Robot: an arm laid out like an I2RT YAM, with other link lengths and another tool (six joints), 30 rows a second.
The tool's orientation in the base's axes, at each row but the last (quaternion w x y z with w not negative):
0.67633 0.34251 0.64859 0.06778
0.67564 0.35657 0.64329 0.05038
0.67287 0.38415 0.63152 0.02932
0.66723 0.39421 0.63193 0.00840
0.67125 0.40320 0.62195 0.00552
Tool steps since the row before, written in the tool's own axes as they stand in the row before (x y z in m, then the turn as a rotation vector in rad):
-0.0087 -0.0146 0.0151 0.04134 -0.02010 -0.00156
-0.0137 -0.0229 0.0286 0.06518 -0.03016 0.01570
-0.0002 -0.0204 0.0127 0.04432 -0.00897 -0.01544
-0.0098 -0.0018 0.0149 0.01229 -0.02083 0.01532
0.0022 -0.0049 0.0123 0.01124 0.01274 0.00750
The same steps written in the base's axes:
0.0075 -0.0214 -0.0020 -0.00235 0.00754 -0.04531
0.0147 -0.0361 -0.0034 0.01333 0.00545 -0.07209
0.0019 -0.0205 -0.0123 -0.00858 0.02436 -0.04020
0.0098 -0.0139 0.0056 0.00535 -0.01599 -0.02314
0.0084 -0.0088 -0.0057 0.01513 0.01031 -0.00309

